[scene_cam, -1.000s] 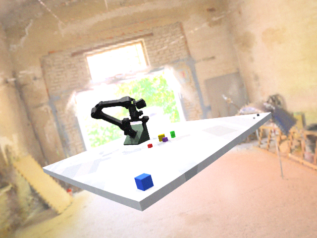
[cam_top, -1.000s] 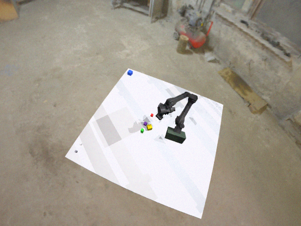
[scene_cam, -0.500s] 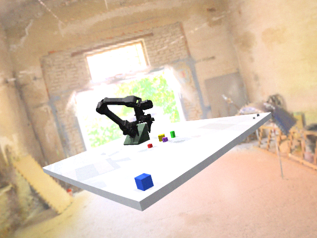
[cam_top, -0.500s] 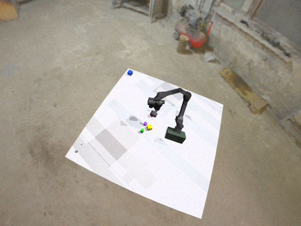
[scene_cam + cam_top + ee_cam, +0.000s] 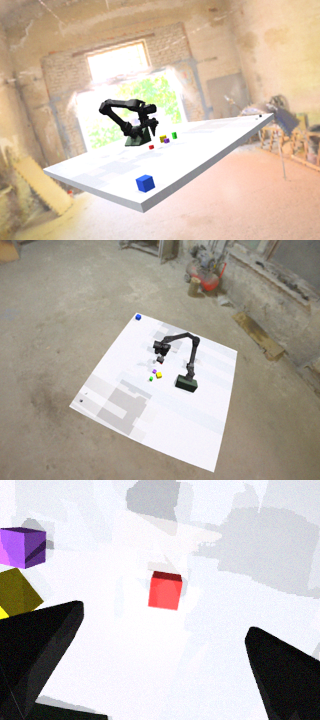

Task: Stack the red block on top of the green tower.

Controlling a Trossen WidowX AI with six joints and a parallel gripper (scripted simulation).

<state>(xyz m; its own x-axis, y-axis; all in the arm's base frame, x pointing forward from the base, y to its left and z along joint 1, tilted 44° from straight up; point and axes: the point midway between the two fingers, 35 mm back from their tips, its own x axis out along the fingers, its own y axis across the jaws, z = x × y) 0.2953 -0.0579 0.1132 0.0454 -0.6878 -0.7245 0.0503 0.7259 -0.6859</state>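
The red block lies 6 cm below my gripper tip. Round my gripper tip: purple block (13 cm to the left, 6 cm below, 2 cm ahead); then blue block (47 cm to the right, 46 cm ahead, 5 cm below); then yellow block (15 cm to the left, 5 cm below, 3 cm behind).
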